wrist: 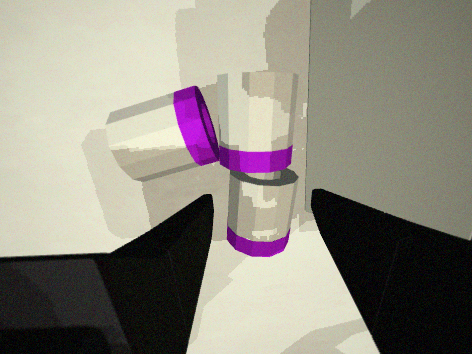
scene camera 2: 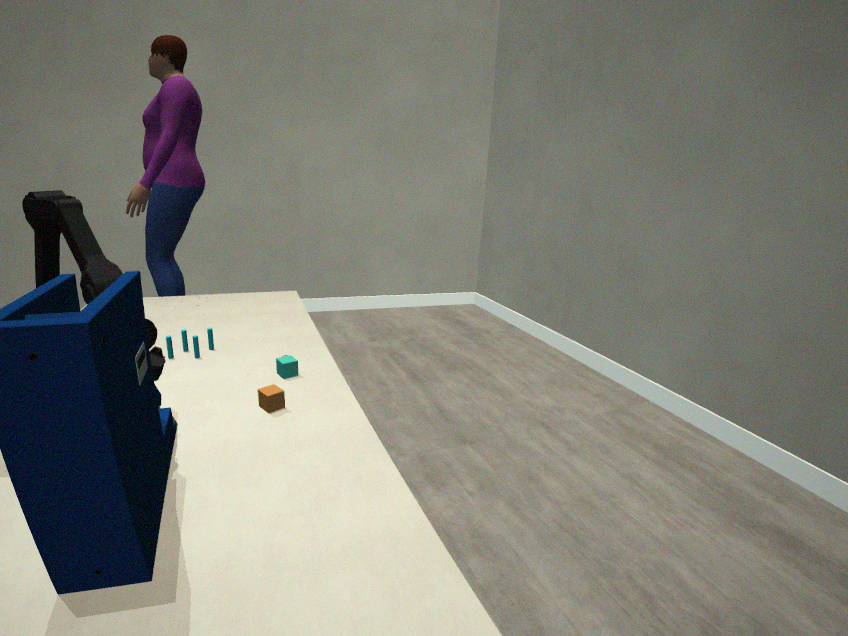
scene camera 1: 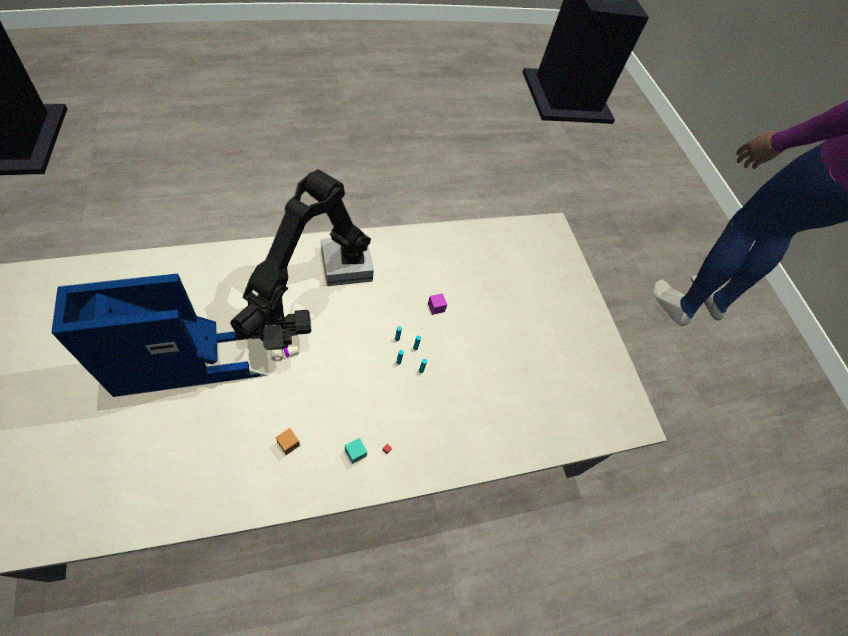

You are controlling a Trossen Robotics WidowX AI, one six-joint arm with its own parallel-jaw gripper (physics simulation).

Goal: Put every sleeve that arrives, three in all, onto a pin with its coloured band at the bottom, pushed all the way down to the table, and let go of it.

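Note:
Three white sleeves with purple bands show in the wrist view. The near sleeve (wrist: 259,207) is upright, band at the bottom. Another sleeve (wrist: 260,120) is right behind it; whether it stands or lies is unclear. The third sleeve (wrist: 150,135) (scene camera 1: 293,351) lies on its side, its band against the second. My gripper (wrist: 261,200) (scene camera 1: 287,333) is partly open and empty, its fingertips on either side of the near sleeve with gaps. Several bare cyan pins (scene camera 1: 417,342) (scene camera 2: 196,346) stand upright on the table (scene camera 1: 513,376).
A tall blue dispenser (scene camera 1: 136,362) (scene camera 2: 61,424) stands left of the gripper, its rails reaching towards the sleeves. A magenta cube (scene camera 1: 437,303) is behind the pins. An orange cube (scene camera 1: 287,440) (scene camera 2: 271,398), a teal cube (scene camera 1: 355,450) (scene camera 2: 287,366) and a small red cube (scene camera 1: 387,448) lie near the front edge.

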